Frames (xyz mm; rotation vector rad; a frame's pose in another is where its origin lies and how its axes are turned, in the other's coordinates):
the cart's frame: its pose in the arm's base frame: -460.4 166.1 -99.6 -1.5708 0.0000 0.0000
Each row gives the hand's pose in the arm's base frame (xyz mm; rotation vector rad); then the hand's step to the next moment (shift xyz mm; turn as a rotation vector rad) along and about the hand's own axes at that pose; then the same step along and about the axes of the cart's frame.
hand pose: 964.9 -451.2 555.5 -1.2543 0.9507 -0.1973
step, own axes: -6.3 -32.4 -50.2 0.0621 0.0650 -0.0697
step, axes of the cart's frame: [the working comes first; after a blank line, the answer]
step, axes of the arm's base frame: -27.4 -43.4 31.2 -0.0335 -0.0647 -0.0873

-27.4 -31.2 -43.4 -0.0335 0.0873 -0.0647
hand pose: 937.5 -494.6 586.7 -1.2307 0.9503 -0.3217
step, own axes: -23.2 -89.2 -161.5 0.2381 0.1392 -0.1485
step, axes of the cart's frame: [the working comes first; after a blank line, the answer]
step, axes of the arm's base frame: -112.2 -120.6 86.3 -0.0086 -0.2090 -0.2332

-112.2 -86.3 -120.6 -0.0086 0.2332 -0.2090
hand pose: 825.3 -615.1 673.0 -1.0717 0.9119 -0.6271
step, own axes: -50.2 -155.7 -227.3 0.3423 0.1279 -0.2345
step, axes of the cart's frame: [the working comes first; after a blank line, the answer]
step, axes of the arm's base frame: -223.2 -122.1 117.2 -0.0312 -0.3369 -0.2721

-223.2 -117.2 -122.1 -0.0312 0.2721 -0.3369
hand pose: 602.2 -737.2 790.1 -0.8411 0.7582 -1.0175
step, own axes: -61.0 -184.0 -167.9 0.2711 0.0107 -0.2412
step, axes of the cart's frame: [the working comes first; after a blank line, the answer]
step, axes of the arm's base frame: -237.8 -35.1 89.2 -0.1085 -0.3056 -0.1631

-237.8 -89.2 -35.1 -0.1085 0.1631 -0.3056
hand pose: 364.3 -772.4 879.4 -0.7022 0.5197 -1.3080
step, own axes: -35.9 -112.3 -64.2 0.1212 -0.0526 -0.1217
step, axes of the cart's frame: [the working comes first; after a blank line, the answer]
step, axes of the arm's base frame: -129.0 12.1 35.2 -0.0975 -0.1452 -0.0411

-129.0 -35.2 12.1 -0.0975 0.0411 -0.1452
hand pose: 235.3 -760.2 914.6 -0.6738 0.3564 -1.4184
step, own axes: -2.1 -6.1 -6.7 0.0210 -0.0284 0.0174
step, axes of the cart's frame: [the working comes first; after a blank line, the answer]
step, axes of the arm's base frame: -9.1 0.5 -1.7 -0.0088 -0.0171 0.0344

-9.1 1.7 0.5 -0.0088 -0.0344 -0.0171
